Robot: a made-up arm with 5 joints.
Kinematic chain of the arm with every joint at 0, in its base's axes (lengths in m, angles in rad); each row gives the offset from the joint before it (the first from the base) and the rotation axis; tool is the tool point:
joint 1: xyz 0 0 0.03 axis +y
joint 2: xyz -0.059 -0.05 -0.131 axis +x
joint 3: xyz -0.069 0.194 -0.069 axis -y
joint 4: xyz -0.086 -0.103 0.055 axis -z
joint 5: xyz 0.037 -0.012 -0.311 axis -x
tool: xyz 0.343 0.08 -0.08
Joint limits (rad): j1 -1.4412..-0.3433 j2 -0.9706..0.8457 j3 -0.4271..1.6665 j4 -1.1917..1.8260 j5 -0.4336..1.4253
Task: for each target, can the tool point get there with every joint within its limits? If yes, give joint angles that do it. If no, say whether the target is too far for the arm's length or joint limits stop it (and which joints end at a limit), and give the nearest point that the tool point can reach.
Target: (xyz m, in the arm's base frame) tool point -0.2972 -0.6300 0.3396
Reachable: no: joint limits stop it (at a limit: joint 1, joint 2, joint 5) | nearest point 0.0231 -0.3781 0.2399 | short by 0.420 m
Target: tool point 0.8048 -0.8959 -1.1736
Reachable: no: too far | nearest point 0.3545 -0.3651 -0.5002 | short by 0.969 m
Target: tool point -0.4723 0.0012 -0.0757
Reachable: no: joint limits stop it (at a limit: joint 1, joint 2, joint 3, joint 5) | nearest point -0.2154 0.0280 0.2032 | short by 0.380 m
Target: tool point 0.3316 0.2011 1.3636
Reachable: no: too far | nearest point 0.1904 0.1124 0.3500 | short by 1.027 m
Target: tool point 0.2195 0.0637 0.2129
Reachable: yes | joints -0.7941 -0.6922 1.3994 0.1788 0.6915
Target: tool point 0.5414 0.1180 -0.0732
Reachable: yes | joints -1.1032 0.4216 -0.0037 0.3360 0.4442
